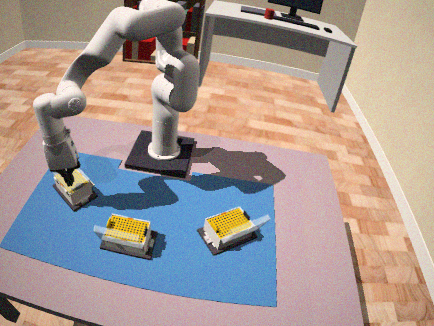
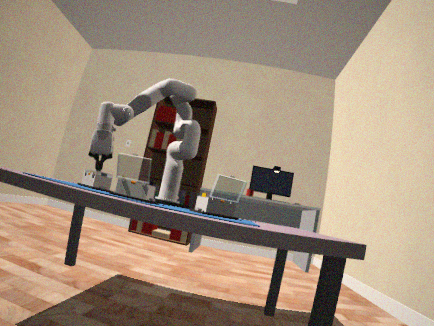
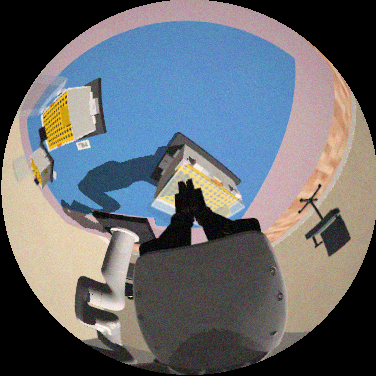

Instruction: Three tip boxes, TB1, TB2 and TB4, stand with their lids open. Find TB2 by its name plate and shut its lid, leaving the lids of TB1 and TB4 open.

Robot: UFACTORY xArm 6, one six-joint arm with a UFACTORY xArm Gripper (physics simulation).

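Seen in the pictures: gripper, fingertip midpoint: (image 1: pixel 70 183) (image 2: pixel 98 170) (image 3: pixel 187 188); arm's base at its link origin: (image 1: pixel 163 150) (image 2: pixel 167 201) (image 3: pixel 124 233).
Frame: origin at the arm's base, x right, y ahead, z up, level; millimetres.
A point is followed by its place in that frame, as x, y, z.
Observation:
My gripper (image 1: pixel 69 182) {186, 360, 63} (image 2: pixel 99 169) {186, 360, 63} (image 3: pixel 187 188) {186, 360, 63} is shut and empty, its tips at the top of the left box (image 1: pixel 76 195) {164, 368, 26} (image 2: pixel 96 180) {169, 379, 21} (image 3: pixel 212 165) {227, 366, 0}. That box's clear lid (image 3: pixel 165 207) {163, 313, 62} lies down over its yellow rack; whether it is fully seated, I cannot tell. Its name plate is not readable. The front middle box (image 1: pixel 127 240) {-105, 504, 112} (image 3: pixel 80 112) {0, 434, 21} has a plate (image 3: pixel 83 145) {-43, 359, -13} reading TB4, and its lid (image 1: pixel 99 231) {-33, 519, 126} (image 2: pixel 134 167) {-80, 501, 91} stands open. The right box (image 1: pixel 230 227) (image 2: pixel 220 205) {-353, 320, 26} has its lid (image 1: pixel 261 222) {-408, 327, 126} (image 2: pixel 228 188) {-375, 345, 90} open; its plate is unreadable.
The boxes stand on a blue mat (image 1: pixel 185 270) {-249, 457, -15} (image 3: pixel 220 80) {199, 499, -15} on the pinkish table (image 1: pixel 310 200) {-586, 28, -18}. The robot's dark base plate (image 1: pixel 137 156) {77, 76, 1} is at the back of the table. Behind are a desk (image 1: pixel 225 10), a monitor (image 2: pixel 272 181) and a bookshelf (image 2: pixel 212 125). A chair (image 3: pixel 336 235) stands off the table.

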